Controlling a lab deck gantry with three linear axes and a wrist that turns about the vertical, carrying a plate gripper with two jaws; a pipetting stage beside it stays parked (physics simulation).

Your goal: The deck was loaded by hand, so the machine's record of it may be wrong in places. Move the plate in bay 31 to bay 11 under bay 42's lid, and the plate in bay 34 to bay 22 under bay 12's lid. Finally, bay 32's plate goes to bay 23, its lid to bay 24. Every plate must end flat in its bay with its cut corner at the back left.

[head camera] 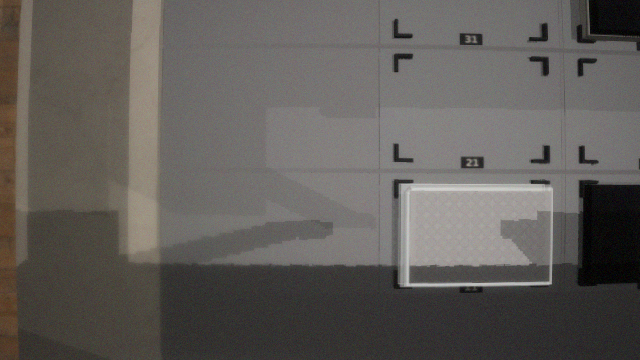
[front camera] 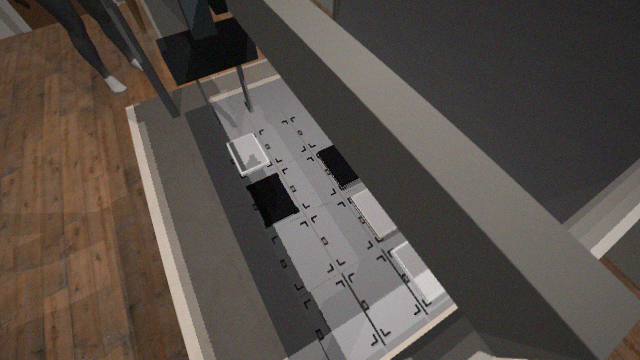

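Pixels of known places: gripper, between the fingertips: (front camera: 233, 114); robot's base, origin of its link: (head camera: 397, 283) (front camera: 226, 145).
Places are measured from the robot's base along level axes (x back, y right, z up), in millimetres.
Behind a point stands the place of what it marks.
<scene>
A white plate (front camera: 248, 154) {x -74, y -43, z 14 mm} (head camera: 475, 230) {x -59, y -48, z 14 mm} with a bright rim lies flat in bay 11; its cut corner is too indistinct to tell. A black lid or covered plate (front camera: 272, 200) {x -237, y -42, z 8 mm} (head camera: 612, 235) {x -184, y -42, z 8 mm} is in bay 12. A black-topped piece (front camera: 338, 166) {x -236, y -239, z 16 mm} (head camera: 617, 17) {x -182, y -225, z 17 mm} is in bay 32, partly in view in the head view. A light plate (front camera: 418, 272) {x -561, y -237, z 29 mm} is in bay 34, partly covered by the beam. Bays 31, 21 and 22 hold no plate. My gripper (front camera: 231, 106) {x -64, y -43, z 160 mm} hangs past the left end of the bays, its thin jaws apart with nothing visible between them. Bay 42 is hidden.
A pale plate (front camera: 374, 214) {x -399, y -240, z 15 mm} is in bay 33. The broad gantry beam (front camera: 435, 135) crosses the front view and hides the back row. The dark gripper head (front camera: 207, 52) is above the deck's far edge. A pale deck rim (head camera: 145, 125) {x 224, y -137, z -10 mm} runs along the left.
</scene>
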